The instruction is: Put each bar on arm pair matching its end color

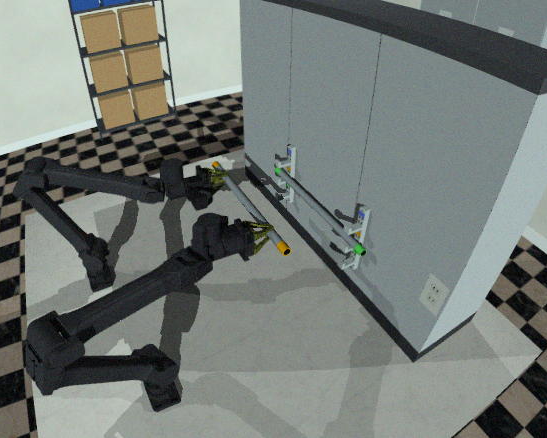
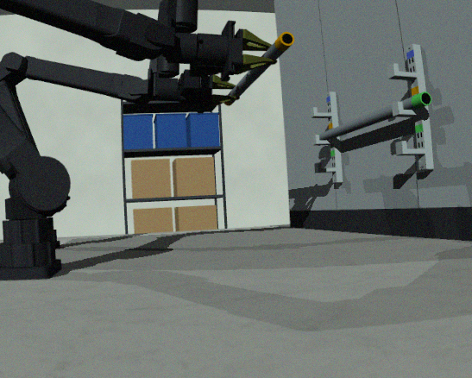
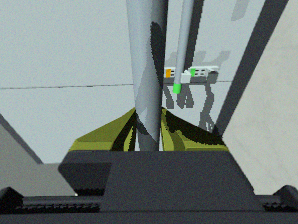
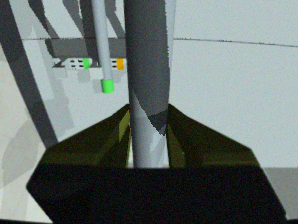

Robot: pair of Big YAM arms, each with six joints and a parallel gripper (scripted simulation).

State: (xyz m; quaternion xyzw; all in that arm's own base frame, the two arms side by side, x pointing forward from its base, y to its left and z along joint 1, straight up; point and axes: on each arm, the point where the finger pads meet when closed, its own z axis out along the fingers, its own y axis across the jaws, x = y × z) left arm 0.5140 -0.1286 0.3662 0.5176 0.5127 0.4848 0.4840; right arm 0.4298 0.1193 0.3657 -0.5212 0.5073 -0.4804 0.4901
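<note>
The orange-ended bar is 2 cm ahead of my right hand and 15 cm to the left of it. The rest, counted from my right hand: green-ended bar (27 cm ahead, 10 cm to the left, 10 cm below); grey cabinet wall (46 cm ahead, 12 cm to the left, 8 cm above); wall outlet (23 cm ahead, 41 cm to the right, 7 cm below).
</note>
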